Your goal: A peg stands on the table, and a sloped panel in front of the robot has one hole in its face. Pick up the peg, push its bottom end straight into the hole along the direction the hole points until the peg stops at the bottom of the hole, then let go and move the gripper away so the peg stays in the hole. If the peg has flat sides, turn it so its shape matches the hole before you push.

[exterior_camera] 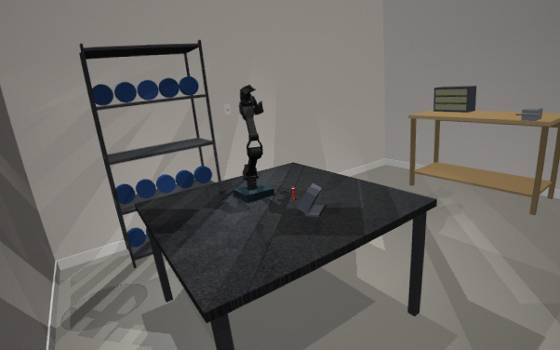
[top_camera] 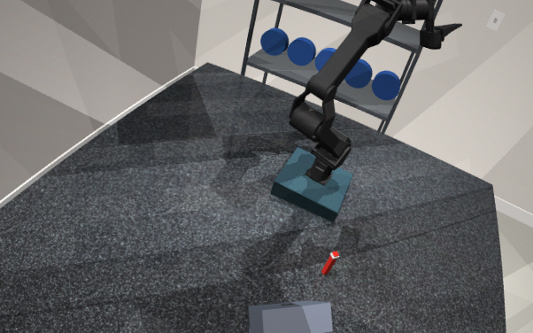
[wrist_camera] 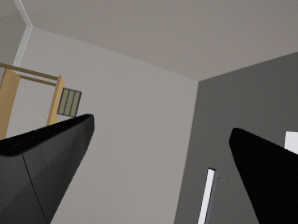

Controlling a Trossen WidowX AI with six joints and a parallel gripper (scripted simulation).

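Now: gripper tip 540 mm above the red peg and 370 mm short of it. Round my gripper tip: grey sloped panel (570 mm ahead, 530 mm below, 10 mm to the right).
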